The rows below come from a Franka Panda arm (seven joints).
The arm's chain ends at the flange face. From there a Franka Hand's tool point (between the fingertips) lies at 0.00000 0.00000 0.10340 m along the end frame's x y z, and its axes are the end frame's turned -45 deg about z.
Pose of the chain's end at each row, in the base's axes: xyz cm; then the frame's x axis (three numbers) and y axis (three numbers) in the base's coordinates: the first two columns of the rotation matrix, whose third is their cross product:
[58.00 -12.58 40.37 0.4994 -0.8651 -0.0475 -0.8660 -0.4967 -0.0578]
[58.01 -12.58 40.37 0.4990 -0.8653 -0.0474 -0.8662 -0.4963 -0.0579]
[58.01 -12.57 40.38 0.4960 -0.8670 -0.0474 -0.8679 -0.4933 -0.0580]
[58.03 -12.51 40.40 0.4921 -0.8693 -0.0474 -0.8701 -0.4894 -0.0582]
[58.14 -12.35 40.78 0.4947 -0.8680 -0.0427 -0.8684 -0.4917 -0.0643]
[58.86 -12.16 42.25 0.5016 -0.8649 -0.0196 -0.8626 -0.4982 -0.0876]
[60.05 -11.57 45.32 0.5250 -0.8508 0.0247 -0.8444 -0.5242 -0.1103]
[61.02 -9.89 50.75 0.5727 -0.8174 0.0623 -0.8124 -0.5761 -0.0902]
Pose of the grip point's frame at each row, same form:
[58.27 -11.86 30.06 0.9655 -0.2605 0.0073 -0.2592 -0.9629 -0.0745]
[58.28 -11.86 30.06 0.9653 -0.2609 0.0074 -0.2596 -0.9628 -0.0745]
[58.29 -11.85 30.07 0.9644 -0.2642 0.0075 -0.2630 -0.9619 -0.0745]
[58.31 -11.79 30.09 0.9632 -0.2686 0.0076 -0.2673 -0.9607 -0.0747]
[58.50 -11.64 30.47 0.9639 -0.2661 0.0153 -0.2642 -0.9615 -0.0757]
[59.54 -11.53 31.95 0.9646 -0.2593 0.0481 -0.2553 -0.9639 -0.0758]
[61.15 -11.19 35.05 0.9683 -0.2309 0.0955 -0.2258 -0.9723 -0.0605]
[62.15 -9.88 40.47 0.9794 -0.1706 0.1078 -0.1695 -0.9854 -0.0197]

